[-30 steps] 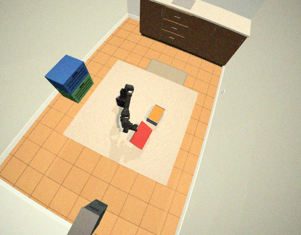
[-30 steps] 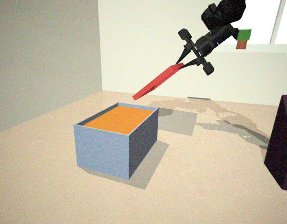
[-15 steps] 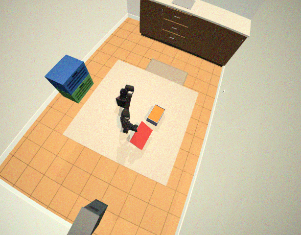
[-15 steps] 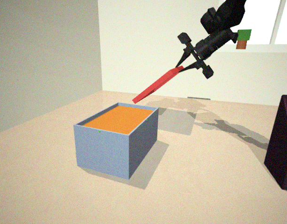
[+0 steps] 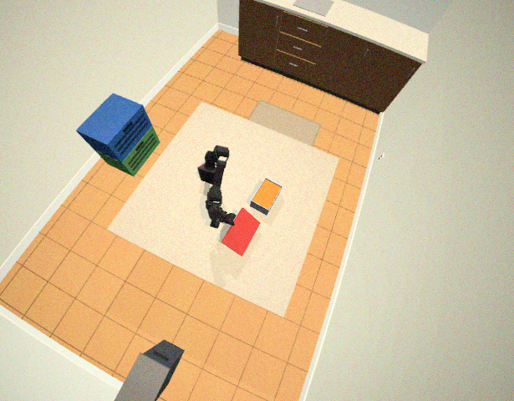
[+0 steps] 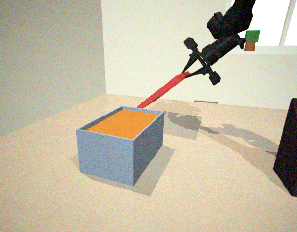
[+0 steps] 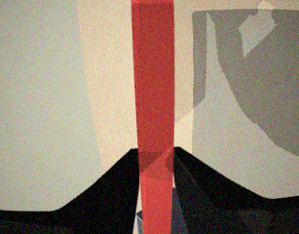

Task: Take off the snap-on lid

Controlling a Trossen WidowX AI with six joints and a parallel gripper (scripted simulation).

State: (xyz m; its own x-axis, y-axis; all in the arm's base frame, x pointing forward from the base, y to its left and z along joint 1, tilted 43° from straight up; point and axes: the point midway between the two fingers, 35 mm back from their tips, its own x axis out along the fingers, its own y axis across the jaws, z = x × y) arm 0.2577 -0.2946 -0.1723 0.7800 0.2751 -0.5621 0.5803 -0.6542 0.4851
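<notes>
Now: the red lid 6 cm ahead of my gripper tip, 1 cm to the right of it and 5 cm below it. Round my gripper tip: storage box: 14 cm ahead, 31 cm to the left, 13 cm below.
</notes>
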